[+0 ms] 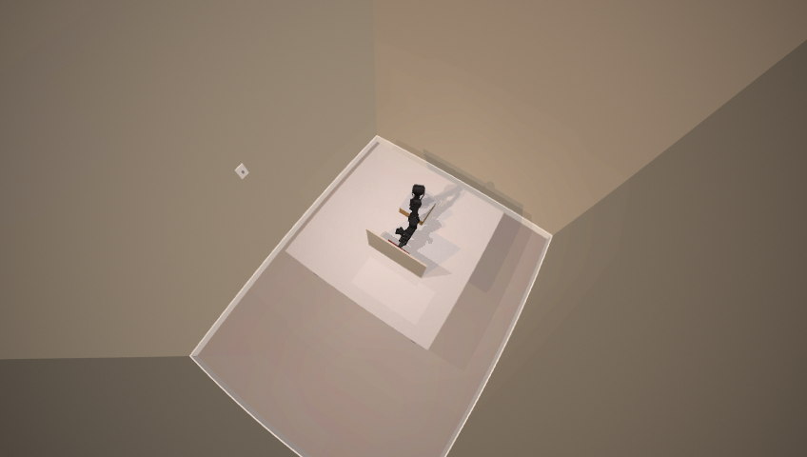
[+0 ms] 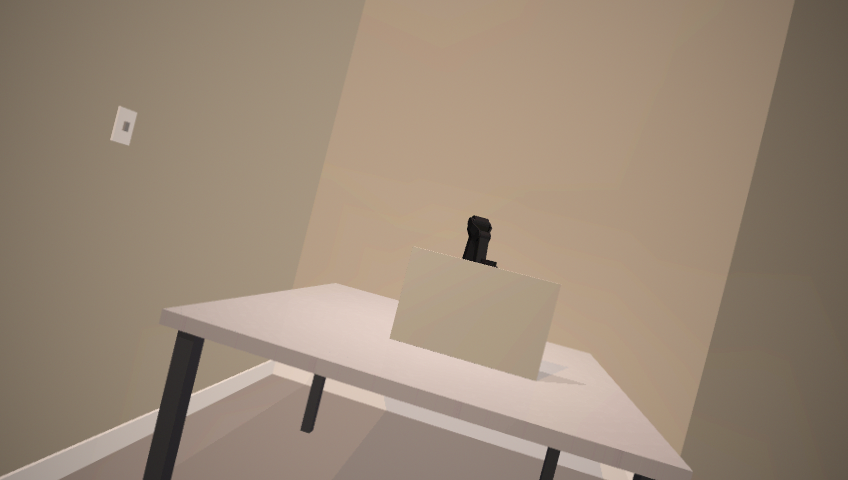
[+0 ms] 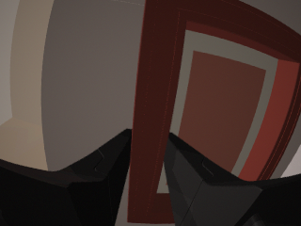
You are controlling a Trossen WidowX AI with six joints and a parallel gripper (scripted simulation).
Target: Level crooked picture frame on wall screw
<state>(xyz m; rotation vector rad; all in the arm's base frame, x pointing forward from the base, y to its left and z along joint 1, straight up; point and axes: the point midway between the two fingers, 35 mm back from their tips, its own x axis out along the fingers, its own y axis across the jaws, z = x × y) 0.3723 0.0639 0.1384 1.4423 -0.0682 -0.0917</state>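
Now: the picture frame 10 mm ahead of my gripper tip, 10 mm to the right of it and 50 mm below it. Round my gripper tip: wall panel (20 mm ahead, 60 mm below).
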